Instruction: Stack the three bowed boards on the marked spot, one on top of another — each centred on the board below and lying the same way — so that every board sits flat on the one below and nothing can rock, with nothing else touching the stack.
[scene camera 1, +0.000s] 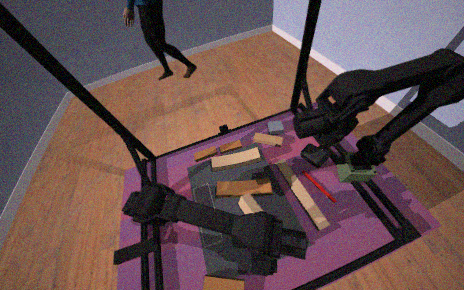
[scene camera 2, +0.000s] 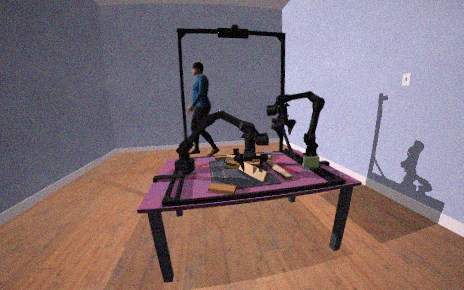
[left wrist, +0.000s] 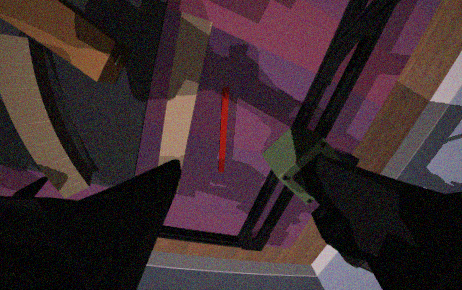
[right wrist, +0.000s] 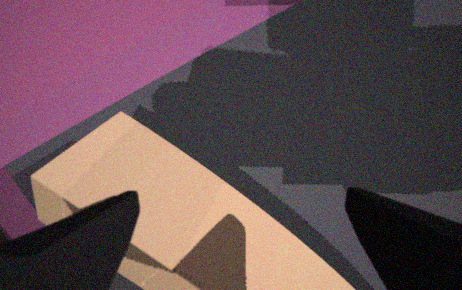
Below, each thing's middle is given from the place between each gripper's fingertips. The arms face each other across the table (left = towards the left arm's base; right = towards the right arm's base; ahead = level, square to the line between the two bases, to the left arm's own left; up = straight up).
Scene:
I see the long tan plank (scene camera 1: 314, 213) 5 cm ahead of my left hand, 6 cm to the right of it and 21 cm below it. Also, from my left hand: orange-brown bowed board (scene camera 1: 225, 189): 29 cm to the right, 19 cm below.
I see my right gripper 21 cm past the orange-brown bowed board, 3 cm to the left of it and 3 cm above it. From my right hand the other things lie so: long tan plank: 19 cm to the left, 16 cm behind, 5 cm below.

